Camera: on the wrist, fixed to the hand. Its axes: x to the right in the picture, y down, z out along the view.
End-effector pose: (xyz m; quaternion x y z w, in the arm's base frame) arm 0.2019 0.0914 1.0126 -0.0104 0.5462 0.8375 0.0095
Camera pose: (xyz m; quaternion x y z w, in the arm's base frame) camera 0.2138 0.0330 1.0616 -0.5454 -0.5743 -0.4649 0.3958
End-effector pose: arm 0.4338 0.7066 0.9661 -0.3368 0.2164 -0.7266 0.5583
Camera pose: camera 0.4564 0.6982 0.8928 -0.1422 0.0659 -0.1153 0.9809
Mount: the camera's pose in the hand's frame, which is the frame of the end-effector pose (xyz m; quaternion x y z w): -0.0135 0.0681 -0.0338 0.2281 -0.2400 0.6398 0.6936
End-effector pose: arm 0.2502 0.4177 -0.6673 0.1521 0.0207 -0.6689 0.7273
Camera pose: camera 0.3213 0.4432 -0.6832 0.1241 -0.4101 -0.0398 0.9027
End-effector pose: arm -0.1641 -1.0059 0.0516 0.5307 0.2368 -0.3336 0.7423
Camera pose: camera -0.1222 -0.9561 0.0930 0.6088 -0.4295 0.0622 0.6641
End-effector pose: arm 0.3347 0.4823 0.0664 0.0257 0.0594 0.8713 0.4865
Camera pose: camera 0.2808 0.4328 0.0418 -0.3759 -0.1067 -0.8958 0.2116
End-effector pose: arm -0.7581 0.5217 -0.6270 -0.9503 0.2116 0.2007 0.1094
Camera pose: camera -0.7884 0.4563 -0.5993 -0.4506 0.7742 0.3890 0.2150
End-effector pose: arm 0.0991 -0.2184 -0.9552 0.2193 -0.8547 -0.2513 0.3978
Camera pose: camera 0.1218 -0.1663 -0.9029 -0.3643 -0.8859 0.2225 0.1815
